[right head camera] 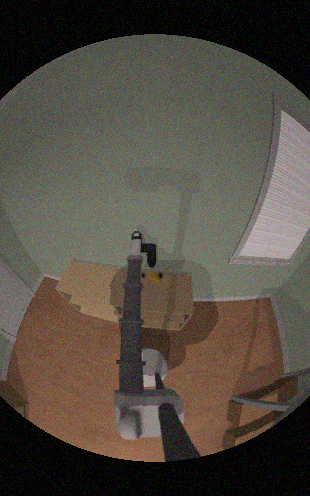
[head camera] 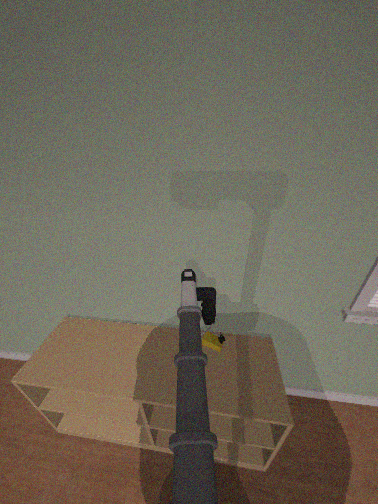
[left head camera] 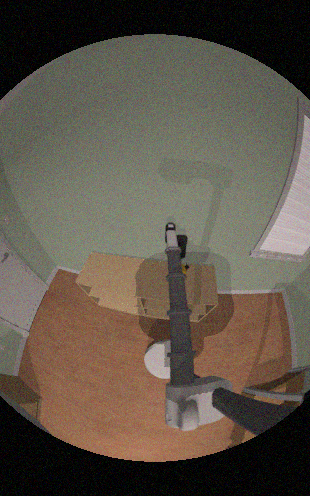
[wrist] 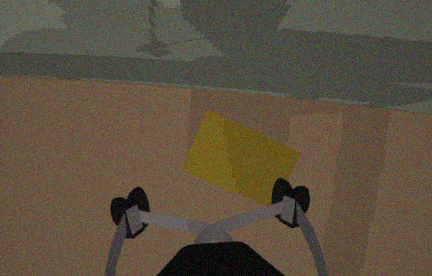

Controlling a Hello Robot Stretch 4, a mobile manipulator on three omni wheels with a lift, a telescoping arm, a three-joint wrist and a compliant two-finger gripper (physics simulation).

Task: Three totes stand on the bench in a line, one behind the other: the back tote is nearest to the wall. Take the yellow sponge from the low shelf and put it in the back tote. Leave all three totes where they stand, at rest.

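Frame: origin at the robot's base, x ahead, y left, z up, level; millimetres.
Seen in the pictures: gripper, fingertip midpoint: (right head camera: pixel 151 276) (head camera: pixel 207 342) (wrist: pixel 210 199); robot's base, origin of the base link: (right head camera: pixel 145 366) (left head camera: pixel 165 357).
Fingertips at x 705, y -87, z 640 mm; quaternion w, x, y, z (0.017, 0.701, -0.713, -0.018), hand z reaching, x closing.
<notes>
Offsets run from my fingertips to a thing's middle. "spot": to the spot under its first point. Level surfaces: height alone.
The yellow sponge {dz -35, dx +32, dy -33 mm} (head camera: pixel 212 341) (left head camera: pixel 184 270) (right head camera: pixel 155 277) (wrist: pixel 240 155) lies flat on top of the low wooden shelf {dz -58 mm} (head camera: pixel 100 350) (left head camera: pixel 112 275) (right head camera: pixel 85 282) (wrist: pixel 75 150), near its wall-side edge. It sits at an angle in the wrist view. My gripper (right head camera: pixel 152 275) (wrist: pixel 210 199) is open, with nothing between its fingers, above the shelf top. In the wrist view the right fingertip overlaps the sponge's lower right corner, and the left fingertip is well to the left of the sponge. The arm hides part of the shelf top. The bench and the three totes do not show in these views.
A green wall (head camera: pixel 100 225) (wrist: pixel 250 60) stands right behind the shelf. A window {spot: dz +692, dx +18, dy -791 mm} (left head camera: pixel 290 200) (right head camera: pixel 275 200) is on the right. A white round thing (left head camera: pixel 157 360) (right head camera: pixel 154 367) is on the wood floor below the arm. Wooden furniture (right head camera: pixel 260 410) stands at the lower right.
</notes>
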